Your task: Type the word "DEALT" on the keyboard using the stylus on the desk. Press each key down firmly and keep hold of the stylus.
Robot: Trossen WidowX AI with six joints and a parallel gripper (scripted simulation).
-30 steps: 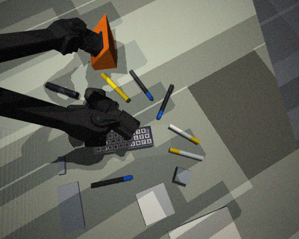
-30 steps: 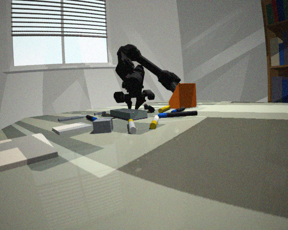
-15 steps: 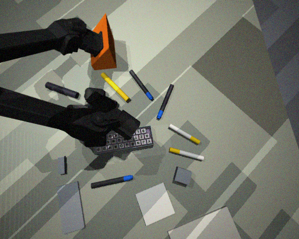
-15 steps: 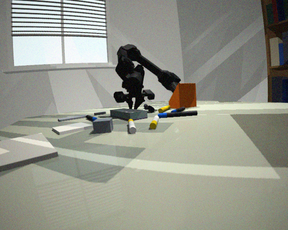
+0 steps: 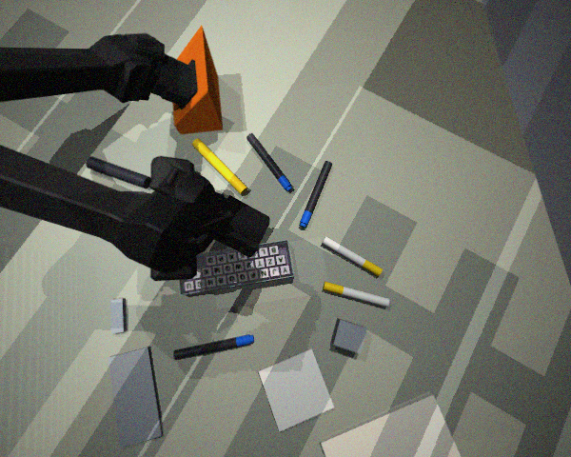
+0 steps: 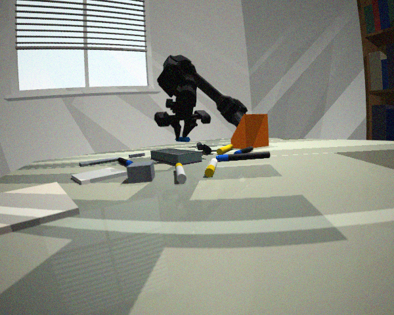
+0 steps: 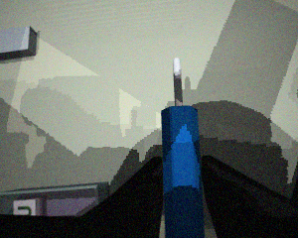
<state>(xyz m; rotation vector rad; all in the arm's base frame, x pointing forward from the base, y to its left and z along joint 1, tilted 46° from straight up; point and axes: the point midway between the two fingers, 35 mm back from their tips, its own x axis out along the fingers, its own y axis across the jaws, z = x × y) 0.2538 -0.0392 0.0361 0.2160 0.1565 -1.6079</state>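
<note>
My gripper tip is 12 cm past the yellow stick, 10 cm to the right of it and 4 cm above it. Also, from my gripper tip: stylus 1 cm to the right; then flat white pad 30 cm ahead, 19 cm to the left, 5 cm below; then grey cube 30 cm to the left, 23 cm ahead, 4 cm below.
</note>
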